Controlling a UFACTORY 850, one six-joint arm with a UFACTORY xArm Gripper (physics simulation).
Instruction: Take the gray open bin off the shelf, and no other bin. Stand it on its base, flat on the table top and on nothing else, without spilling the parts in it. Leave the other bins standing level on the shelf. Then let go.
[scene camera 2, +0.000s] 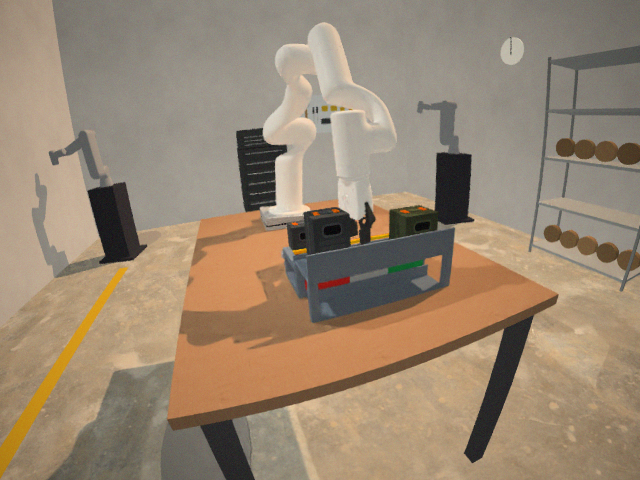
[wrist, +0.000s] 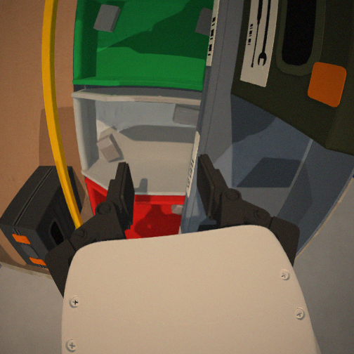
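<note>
The gray open bin (scene camera 2: 369, 274) (wrist: 150, 145) stands on the shelf (scene camera 2: 382, 249) (wrist: 216, 95) between the green bin (scene camera 2: 406, 266) (wrist: 145, 67) and the red bin (scene camera 2: 333, 283) (wrist: 155, 225). Small gray blocks lie in the gray bin in the wrist view. My gripper (scene camera 2: 360, 235) (wrist: 163, 172) is open, with nothing between its fingers. In the wrist view its fingertips appear over the gray bin's edge next to the red bin, one over the bins and one over the shelf's top. How far above the bins they are is hard to tell.
A dark case (scene camera 2: 330, 232) stands on the shelf's top beside the gripper, and a green case (scene camera 2: 413, 221) (wrist: 290, 97) stands at its other end. A smaller dark case (scene camera 2: 297, 236) (wrist: 40, 210) is on the robot's side. A yellow bar (scene camera 2: 381, 237) (wrist: 52, 110) runs along the bins over the table (scene camera 2: 248, 361) (wrist: 20, 100).
</note>
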